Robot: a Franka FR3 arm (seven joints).
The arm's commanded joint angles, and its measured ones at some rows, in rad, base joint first. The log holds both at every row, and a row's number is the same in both.
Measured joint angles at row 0:
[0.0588, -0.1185, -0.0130, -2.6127, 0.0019, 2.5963, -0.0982]
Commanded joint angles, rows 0 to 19:
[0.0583, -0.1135, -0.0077, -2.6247, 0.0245, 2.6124, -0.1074]
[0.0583, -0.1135, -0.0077, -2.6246, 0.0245, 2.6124, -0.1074]
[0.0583, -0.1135, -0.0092, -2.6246, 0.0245, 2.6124, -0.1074]
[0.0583, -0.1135, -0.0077, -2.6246, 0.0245, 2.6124, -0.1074]
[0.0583, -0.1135, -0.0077, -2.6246, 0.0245, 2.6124, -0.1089]
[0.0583, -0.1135, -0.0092, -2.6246, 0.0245, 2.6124, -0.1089]
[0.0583, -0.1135, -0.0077, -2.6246, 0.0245, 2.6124, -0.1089]
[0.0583, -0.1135, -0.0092, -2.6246, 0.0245, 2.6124, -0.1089]
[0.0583, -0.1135, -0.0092, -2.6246, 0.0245, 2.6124, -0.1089]
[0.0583, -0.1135, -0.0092, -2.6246, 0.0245, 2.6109, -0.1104]
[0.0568, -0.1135, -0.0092, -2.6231, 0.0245, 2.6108, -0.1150]
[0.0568, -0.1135, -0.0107, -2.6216, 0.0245, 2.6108, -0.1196]
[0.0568, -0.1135, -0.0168, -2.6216, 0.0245, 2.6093, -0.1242]
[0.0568, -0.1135, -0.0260, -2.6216, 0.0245, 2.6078, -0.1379]
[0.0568, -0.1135, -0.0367, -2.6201, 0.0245, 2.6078, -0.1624]
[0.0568, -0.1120, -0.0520, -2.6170, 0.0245, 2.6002, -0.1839]
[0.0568, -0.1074, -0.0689, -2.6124, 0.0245, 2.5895, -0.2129]
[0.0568, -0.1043, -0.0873, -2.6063, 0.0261, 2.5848, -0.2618]
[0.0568, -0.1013, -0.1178, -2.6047, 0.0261, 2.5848, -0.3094]
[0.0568, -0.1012, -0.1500, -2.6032, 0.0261, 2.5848, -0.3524]
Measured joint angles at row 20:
[0.0592, -0.1229, -0.0730, -2.6107, 0.0024, 2.5948, -0.2165]
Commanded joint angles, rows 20 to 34:
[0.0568, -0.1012, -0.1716, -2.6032, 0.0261, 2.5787, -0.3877]
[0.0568, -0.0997, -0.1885, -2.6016, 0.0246, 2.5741, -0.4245]
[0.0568, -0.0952, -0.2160, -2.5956, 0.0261, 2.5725, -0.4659]
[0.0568, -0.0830, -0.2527, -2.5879, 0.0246, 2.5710, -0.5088]
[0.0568, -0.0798, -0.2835, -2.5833, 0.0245, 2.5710, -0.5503]
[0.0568, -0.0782, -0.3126, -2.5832, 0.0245, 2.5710, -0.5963]
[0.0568, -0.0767, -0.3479, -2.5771, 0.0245, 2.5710, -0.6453]
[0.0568, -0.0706, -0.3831, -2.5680, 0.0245, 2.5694, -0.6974]
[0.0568, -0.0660, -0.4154, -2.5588, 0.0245, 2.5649, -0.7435]
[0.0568, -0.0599, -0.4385, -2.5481, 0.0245, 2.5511, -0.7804]
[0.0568, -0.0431, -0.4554, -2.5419, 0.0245, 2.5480, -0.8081]
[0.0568, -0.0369, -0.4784, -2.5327, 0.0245, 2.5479, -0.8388]
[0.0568, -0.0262, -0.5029, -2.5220, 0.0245, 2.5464, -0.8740]
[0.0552, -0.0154, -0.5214, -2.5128, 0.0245, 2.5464, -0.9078]
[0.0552, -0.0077, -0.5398, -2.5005, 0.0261, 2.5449, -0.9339]
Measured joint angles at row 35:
[0.0582, -0.0713, -0.4914, -2.5484, 0.0026, 2.5749, -0.8425]
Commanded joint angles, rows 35 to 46:
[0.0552, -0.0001, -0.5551, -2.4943, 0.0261, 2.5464, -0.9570]
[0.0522, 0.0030, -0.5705, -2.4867, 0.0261, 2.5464, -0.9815]
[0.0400, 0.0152, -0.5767, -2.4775, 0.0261, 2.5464, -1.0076]
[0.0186, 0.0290, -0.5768, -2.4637, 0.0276, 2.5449, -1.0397]
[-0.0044, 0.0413, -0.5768, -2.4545, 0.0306, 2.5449, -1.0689]
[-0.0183, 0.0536, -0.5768, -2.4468, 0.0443, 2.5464, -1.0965]
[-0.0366, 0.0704, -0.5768, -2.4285, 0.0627, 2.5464, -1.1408]
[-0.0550, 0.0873, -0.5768, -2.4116, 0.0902, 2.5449, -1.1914]
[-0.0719, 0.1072, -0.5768, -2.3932, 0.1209, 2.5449, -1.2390]
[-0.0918, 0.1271, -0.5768, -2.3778, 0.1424, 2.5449, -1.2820]
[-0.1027, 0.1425, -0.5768, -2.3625, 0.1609, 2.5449, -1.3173]
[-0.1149, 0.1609, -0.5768, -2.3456, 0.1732, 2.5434, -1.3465]
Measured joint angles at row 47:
[-0.0665, 0.0622, -0.5815, -2.4153, 0.1142, 2.5715, -1.2428]
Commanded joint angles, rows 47 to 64:
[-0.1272, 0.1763, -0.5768, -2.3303, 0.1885, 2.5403, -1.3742]
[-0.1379, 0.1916, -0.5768, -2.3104, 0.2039, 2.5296, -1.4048]
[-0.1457, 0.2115, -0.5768, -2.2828, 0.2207, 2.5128, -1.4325]
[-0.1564, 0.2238, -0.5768, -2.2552, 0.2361, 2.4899, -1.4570]
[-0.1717, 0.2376, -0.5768, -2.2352, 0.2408, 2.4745, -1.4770]
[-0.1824, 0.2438, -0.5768, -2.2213, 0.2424, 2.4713, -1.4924]
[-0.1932, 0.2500, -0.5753, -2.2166, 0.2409, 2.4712, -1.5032]
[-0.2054, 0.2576, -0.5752, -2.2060, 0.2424, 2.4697, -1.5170]
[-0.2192, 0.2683, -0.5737, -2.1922, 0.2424, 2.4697, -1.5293]
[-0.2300, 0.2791, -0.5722, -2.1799, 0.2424, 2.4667, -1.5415]
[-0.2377, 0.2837, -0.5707, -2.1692, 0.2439, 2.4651, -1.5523]
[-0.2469, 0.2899, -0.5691, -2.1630, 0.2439, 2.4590, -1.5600]
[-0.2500, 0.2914, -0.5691, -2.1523, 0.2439, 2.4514, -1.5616]
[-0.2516, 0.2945, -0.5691, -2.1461, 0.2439, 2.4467, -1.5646]
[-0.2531, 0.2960, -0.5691, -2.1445, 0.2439, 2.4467, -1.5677]
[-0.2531, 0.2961, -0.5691, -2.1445, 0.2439, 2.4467, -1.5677]
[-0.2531, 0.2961, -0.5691, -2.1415, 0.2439, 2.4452, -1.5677]
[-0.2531, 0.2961, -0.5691, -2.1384, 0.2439, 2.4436, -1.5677]
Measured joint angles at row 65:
[-0.2316, 0.2570, -0.5795, -2.1726, 0.2169, 2.4726, -1.5421]
